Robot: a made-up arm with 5 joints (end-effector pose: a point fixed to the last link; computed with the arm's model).
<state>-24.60 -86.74 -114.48 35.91 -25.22</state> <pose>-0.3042 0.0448 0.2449 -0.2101 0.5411 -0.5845 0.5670</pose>
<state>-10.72 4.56 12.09 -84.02 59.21</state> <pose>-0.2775 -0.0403 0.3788 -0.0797 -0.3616 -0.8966 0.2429</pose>
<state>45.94 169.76 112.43 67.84 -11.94</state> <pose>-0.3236 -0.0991 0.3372 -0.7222 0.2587 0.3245 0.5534</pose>
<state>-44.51 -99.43 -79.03 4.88 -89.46</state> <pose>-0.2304 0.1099 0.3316 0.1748 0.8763 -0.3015 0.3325</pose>
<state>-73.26 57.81 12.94 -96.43 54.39</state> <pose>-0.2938 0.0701 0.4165 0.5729 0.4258 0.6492 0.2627</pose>
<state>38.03 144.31 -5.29 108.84 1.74</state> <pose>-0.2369 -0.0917 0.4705 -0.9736 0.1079 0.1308 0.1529</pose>
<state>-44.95 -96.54 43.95 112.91 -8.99</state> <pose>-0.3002 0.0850 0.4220 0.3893 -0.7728 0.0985 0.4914</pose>
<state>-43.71 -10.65 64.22 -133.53 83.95</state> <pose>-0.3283 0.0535 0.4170 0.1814 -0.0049 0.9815 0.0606</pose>
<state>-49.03 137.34 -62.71 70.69 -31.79</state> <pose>-0.2532 0.0920 0.5266 0.8248 -0.2783 0.1285 0.4751</pose>
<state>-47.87 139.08 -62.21 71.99 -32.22</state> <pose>-0.2519 0.0929 0.5248 0.8203 -0.2763 0.1243 0.4851</pose>
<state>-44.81 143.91 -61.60 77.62 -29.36</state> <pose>-0.2477 0.0950 0.5216 0.8159 -0.2894 0.1055 0.4893</pose>
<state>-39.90 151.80 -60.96 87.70 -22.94</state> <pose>-0.2421 0.0989 0.5154 0.8069 -0.3222 0.0836 0.4879</pose>
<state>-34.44 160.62 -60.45 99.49 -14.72</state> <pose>-0.2389 0.1036 0.5065 0.7924 -0.3668 0.0806 0.4807</pose>
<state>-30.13 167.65 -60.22 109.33 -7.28</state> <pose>-0.2392 0.1071 0.4980 0.7794 -0.4058 0.0975 0.4672</pose>
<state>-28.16 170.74 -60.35 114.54 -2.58</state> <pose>-0.2404 0.1084 0.4943 0.7756 -0.4283 0.1131 0.4497</pose>
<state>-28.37 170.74 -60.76 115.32 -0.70</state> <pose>-0.2403 0.1084 0.4949 0.7786 -0.4352 0.1150 0.4372</pose>
